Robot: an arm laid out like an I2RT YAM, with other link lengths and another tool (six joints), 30 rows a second.
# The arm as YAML. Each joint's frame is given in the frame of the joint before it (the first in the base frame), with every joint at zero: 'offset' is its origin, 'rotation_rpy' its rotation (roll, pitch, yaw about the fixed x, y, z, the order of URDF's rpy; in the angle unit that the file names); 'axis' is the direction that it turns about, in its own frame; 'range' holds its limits. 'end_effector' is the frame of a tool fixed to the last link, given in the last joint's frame.
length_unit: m
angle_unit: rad
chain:
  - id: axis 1
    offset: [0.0, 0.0, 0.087]
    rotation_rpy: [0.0, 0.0, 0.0]
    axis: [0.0, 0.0, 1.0]
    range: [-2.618, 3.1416]
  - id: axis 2
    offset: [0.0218, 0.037, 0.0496]
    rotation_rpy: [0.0, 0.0, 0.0]
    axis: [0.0, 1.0, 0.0]
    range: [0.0, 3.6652]
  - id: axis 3
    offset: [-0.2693, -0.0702, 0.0]
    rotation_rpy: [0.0, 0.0, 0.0]
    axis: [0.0, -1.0, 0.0]
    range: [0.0, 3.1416]
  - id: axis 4
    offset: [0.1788, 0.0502, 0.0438]
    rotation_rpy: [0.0, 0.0, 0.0]
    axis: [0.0, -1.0, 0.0]
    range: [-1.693, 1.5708]
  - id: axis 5
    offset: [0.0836, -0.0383, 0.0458]
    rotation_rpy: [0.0, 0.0, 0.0]
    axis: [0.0, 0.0, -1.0]
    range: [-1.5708, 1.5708]
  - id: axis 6
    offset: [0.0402, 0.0, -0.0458]
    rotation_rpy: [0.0, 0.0, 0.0]
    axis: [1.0, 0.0, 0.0]
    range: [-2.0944, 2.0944]
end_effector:
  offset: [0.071, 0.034, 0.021]
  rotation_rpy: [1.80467, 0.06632, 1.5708]
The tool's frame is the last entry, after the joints.
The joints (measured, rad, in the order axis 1, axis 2, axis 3, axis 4, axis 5, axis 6), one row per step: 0.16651, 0.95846, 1.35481, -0.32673, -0.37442, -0.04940; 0.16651, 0.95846, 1.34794, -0.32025, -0.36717, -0.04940; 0.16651, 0.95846, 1.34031, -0.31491, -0.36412, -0.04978; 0.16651, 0.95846, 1.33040, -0.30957, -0.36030, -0.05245; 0.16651, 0.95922, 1.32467, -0.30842, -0.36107, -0.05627; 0.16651, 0.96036, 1.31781, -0.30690, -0.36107, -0.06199; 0.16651, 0.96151, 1.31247, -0.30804, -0.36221, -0.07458; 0.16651, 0.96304, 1.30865, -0.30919, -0.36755, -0.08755; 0.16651, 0.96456, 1.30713, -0.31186, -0.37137, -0.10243; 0.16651, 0.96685, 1.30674, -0.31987, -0.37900, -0.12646; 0.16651, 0.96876, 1.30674, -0.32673, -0.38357, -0.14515; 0.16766, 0.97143, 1.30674, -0.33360, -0.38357, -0.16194; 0.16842, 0.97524, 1.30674, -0.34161, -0.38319, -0.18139; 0.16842, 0.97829, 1.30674, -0.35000, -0.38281, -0.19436; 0.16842, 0.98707, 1.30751, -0.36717, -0.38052, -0.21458; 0.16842, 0.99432, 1.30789, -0.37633, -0.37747, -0.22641
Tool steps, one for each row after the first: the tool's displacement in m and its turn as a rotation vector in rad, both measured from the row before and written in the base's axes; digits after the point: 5 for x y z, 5 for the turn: 0.00138, -0.00044, -0.00105, 0.00043, 0.00047, -0.00723; 0.00114, -0.00008, -0.00153, -0.00050, 0.00210, -0.00307; 0.00149, -0.00006, -0.00236, -0.00281, 0.00320, -0.00397; 0.00090, 0.00029, -0.00193, -0.00423, 0.00334, 0.00056; 0.00121, 0.00031, -0.00237, -0.00601, 0.00351, -0.00029; 0.00092, 0.00048, -0.00259, -0.01218, 0.00117, 0.00059; 0.00047, 0.00080, -0.00219, -0.01246, -0.00020, 0.00486; 0.00032, 0.00065, -0.00177, -0.01386, -0.00199, 0.00335; 0.00013, 0.00110, -0.00280, -0.02255, -0.00188, 0.00706; 0.00022, 0.00074, -0.00221, -0.01748, -0.00110, 0.00430; 0.00077, 0.00061, -0.00227, -0.01589, 0.00062, 0.00105; 0.00119, 0.00059, -0.00278, -0.01855, 0.00146, 0.00046; 0.00103, 0.00031, -0.00248, -0.01297, 0.00448, -0.00019; 0.00295, 0.00055, -0.00506, -0.02152, 0.01424, -0.00165; 0.00250, 0.00029, -0.00324, -0.01294, 0.00962, -0.00244
